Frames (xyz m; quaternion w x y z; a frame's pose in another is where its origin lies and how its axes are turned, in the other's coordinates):
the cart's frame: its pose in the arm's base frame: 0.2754 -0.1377 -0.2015 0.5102 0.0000 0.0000 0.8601
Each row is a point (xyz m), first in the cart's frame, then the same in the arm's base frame.
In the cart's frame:
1: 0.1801 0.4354 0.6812
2: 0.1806 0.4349 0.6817
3: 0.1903 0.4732 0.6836
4: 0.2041 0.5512 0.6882
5: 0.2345 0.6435 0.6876
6: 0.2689 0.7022 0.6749
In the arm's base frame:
1: -0.1930 -0.1884 0.4797
2: -0.1928 -0.1877 0.4802
3: -0.2311 -0.1976 0.4821
4: -0.3062 -0.2228 0.4867
5: -0.4017 -0.2404 0.4861
6: -0.4698 -0.2384 0.4734

